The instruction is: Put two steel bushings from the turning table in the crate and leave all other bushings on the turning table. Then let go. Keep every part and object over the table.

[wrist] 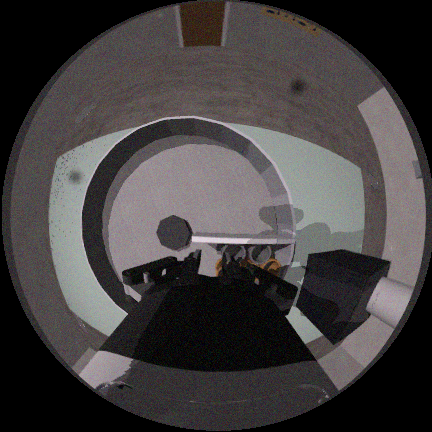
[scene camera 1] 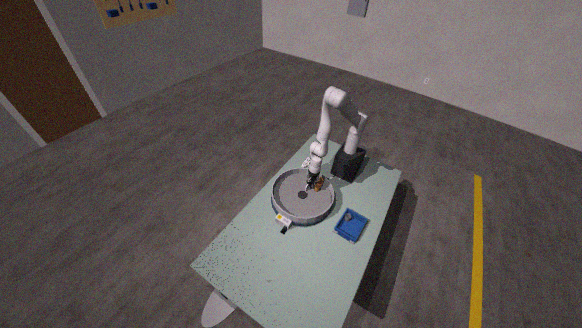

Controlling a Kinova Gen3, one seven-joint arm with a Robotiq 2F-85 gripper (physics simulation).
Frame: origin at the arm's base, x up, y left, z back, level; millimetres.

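Seen in the pictures: gripper, fingertip midpoint: (wrist: 211,256) (scene camera 1: 311,184); arm's base, origin of the base link: (wrist: 375,293) (scene camera 1: 350,150).
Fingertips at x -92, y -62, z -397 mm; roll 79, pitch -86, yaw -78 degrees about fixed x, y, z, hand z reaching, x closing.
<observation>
Pixels of each thing's top centre, then the offset from my fingertips to it. "spot": a spot on its surface instead. Level surfaces: height alone.
- turning table, middle of its top: (wrist: 171,232) (scene camera 1: 302,194) dx -51, dy -14, dz -75 mm
- straight light divider, surface spot: (wrist: 235,239) spot: dx -10, dy -28, dz +31 mm
- blue crate, middle of its top: (scene camera 1: 351,223) dx -62, dy +356, dz -43 mm
- grey bushing, middle of its top: (scene camera 1: 348,216) dx -69, dy +314, dz -3 mm
- dark hub, middle of its top: (wrist: 171,232) (scene camera 1: 302,194) dx -51, dy -14, dz -75 mm
- small white box, surface spot: (scene camera 1: 283,220) spot: dx -54, dy +19, dz -313 mm
- pale green table, its level: dx -112 mm
The turning table (scene camera 1: 295,211) (wrist: 210,185) is a round grey tray with a raised rim. My gripper (scene camera 1: 309,187) (wrist: 211,256) is low over its robot side, with its fingers partly open and nothing between them. In the wrist view, two grey steel-looking bushings (wrist: 224,251) (wrist: 260,262) stand beside the straight light divider (wrist: 235,239). Orange bushings (scene camera 1: 319,184) (wrist: 276,265) are close to them, partly hidden by the right finger. The blue crate (scene camera 1: 353,229) is on the table, beside the turning table; one grey bushing (scene camera 1: 348,217) is in its corner.
A dark hub (scene camera 1: 302,195) (wrist: 174,232) is at the turning table's centre, where the divider ends. A small white box (scene camera 1: 283,220) sits against the outer rim. The black robot base (scene camera 1: 348,163) (wrist: 340,290) stands at one end of the pale green table (scene camera 1: 295,265) (wrist: 325,185).
</observation>
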